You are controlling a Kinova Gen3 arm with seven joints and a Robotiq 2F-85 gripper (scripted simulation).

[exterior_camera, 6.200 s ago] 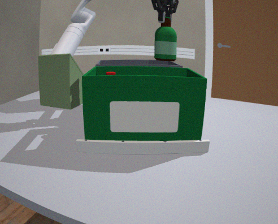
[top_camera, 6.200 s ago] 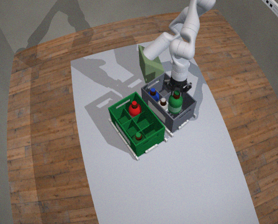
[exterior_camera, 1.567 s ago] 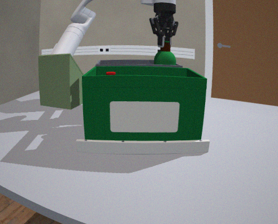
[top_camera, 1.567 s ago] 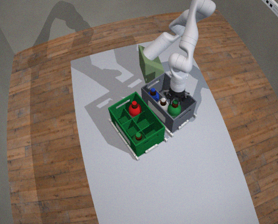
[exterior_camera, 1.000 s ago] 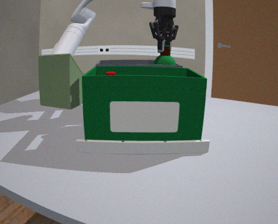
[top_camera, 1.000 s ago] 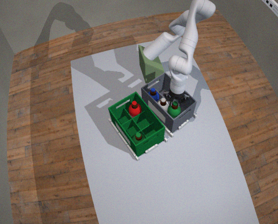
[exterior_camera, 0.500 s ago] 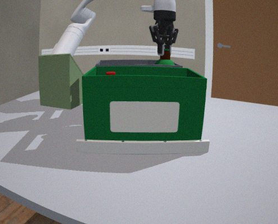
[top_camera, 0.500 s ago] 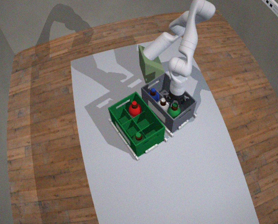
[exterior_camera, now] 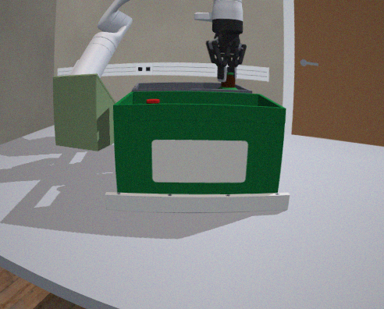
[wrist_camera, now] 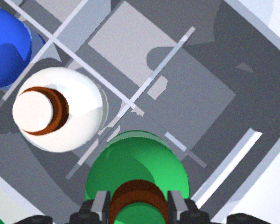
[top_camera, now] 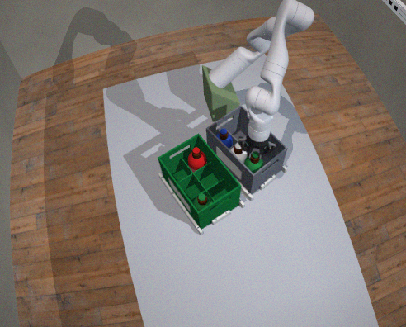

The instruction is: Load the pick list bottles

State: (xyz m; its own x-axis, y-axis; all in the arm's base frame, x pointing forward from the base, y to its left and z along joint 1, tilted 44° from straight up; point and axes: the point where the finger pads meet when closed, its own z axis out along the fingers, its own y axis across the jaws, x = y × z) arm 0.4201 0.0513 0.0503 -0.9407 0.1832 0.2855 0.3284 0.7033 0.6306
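My gripper is now 70 mm past the white-label bottle, 50 mm to the left of it and 120 mm above it. The rest, counted from my hand: grey crate: 100 mm behind, 10 mm to the right, 120 mm below; then green crate: 20 mm ahead, 210 mm to the right, 120 mm below; then blue-label bottle: 150 mm behind, 90 mm to the right, 120 mm below.
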